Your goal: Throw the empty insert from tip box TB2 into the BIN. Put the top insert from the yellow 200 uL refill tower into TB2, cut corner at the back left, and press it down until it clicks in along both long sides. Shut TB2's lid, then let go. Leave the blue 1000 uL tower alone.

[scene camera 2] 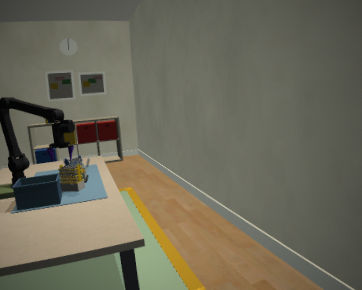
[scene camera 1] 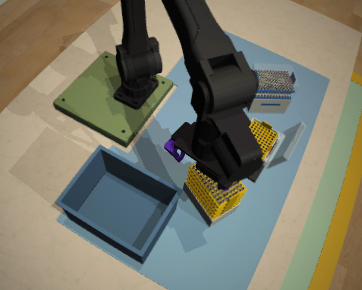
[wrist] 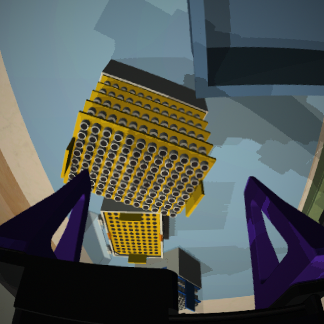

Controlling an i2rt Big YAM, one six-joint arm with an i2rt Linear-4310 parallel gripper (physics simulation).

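My gripper [scene camera 1: 199, 168] [scene camera 2: 61, 154] [wrist: 168, 180] is open and empty, above the yellow refill tower [scene camera 1: 215, 197] [scene camera 2: 73, 175] [wrist: 145, 150]. In the wrist view the top insert, full of tips, lies beyond the fingertips and left of centre between them; the left fingertip overlaps its near left corner. Tip box TB2 [wrist: 131, 205] stands beside the tower, with the empty yellow insert [scene camera 1: 262, 136] [wrist: 132, 235] in it. TB2's clear lid [scene camera 1: 290, 145] [wrist: 95, 242] stands open. The arm hides part of TB2 in scene camera 1. The blue BIN [scene camera 1: 102, 235] [scene camera 2: 37, 195] [wrist: 200, 65] is beside the tower.
The blue 1000 uL tower [scene camera 1: 270, 104] [wrist: 182, 267] stands at the far end of the blue mat [scene camera 1: 220, 265], past TB2. The arm's base is on a green plate [scene camera 1: 90, 100] behind the BIN. The BIN's near corner is close to the yellow tower.
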